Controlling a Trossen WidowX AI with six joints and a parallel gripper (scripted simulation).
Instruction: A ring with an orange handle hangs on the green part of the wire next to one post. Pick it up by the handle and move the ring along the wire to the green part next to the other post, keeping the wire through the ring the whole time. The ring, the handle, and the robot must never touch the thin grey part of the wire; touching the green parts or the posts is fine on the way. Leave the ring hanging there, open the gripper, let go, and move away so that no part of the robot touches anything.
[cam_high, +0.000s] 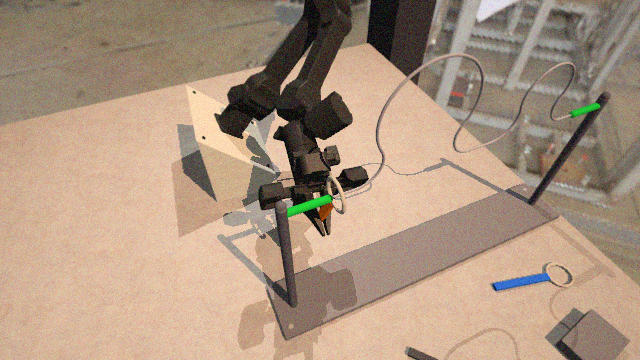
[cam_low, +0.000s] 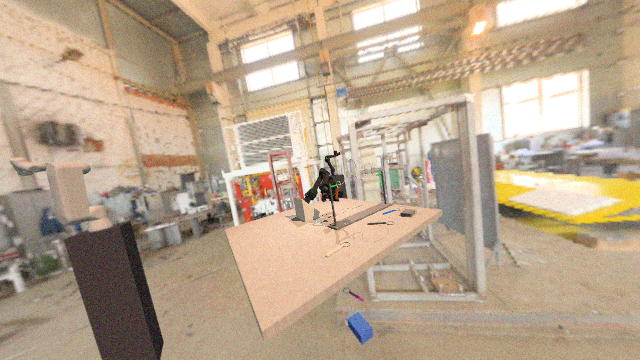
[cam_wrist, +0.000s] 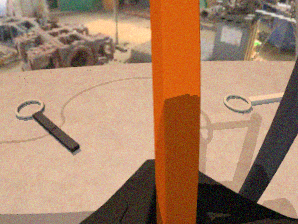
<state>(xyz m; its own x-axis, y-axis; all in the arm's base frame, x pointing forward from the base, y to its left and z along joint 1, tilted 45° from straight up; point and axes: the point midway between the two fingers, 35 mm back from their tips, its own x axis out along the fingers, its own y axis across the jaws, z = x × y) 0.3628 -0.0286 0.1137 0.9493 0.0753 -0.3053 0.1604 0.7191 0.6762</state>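
My gripper tip is 90 mm below the orange-handled ring. From my gripper tip the other things lie so: dark-handled ring (260 mm ahead, 140 mm to the left, 170 mm below); then blue-handled ring (190 mm ahead, 400 mm to the left, 170 mm below); then grey block (320 mm ahead, 370 mm to the left, 160 mm below).
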